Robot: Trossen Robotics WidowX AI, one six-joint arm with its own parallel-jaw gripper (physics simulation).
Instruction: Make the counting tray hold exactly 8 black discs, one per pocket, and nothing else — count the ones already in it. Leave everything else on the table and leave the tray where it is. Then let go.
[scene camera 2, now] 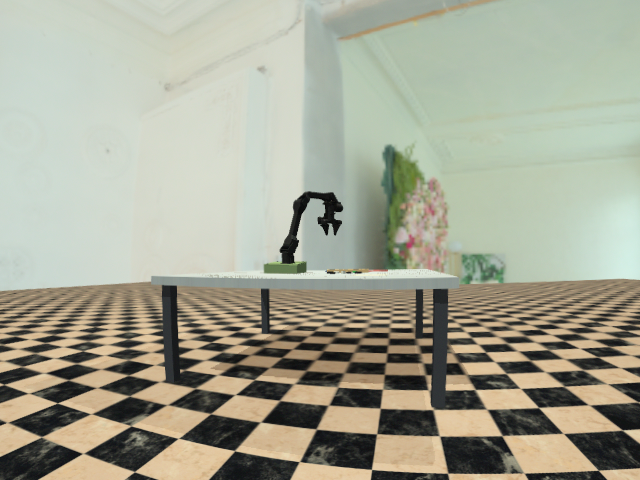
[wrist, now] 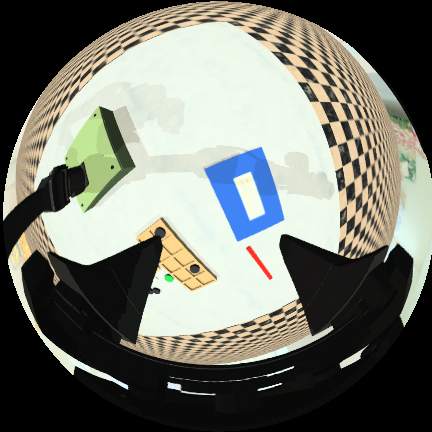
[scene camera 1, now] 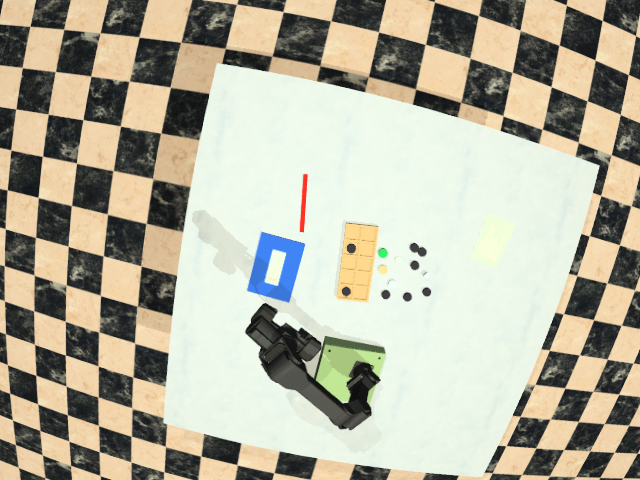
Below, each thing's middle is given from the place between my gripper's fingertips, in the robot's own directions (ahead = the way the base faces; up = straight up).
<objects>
The tan counting tray (scene camera 1: 356, 269) is 230 mm below my hand, 160 mm ahead of it and 150 mm to the right of it.
</objects>
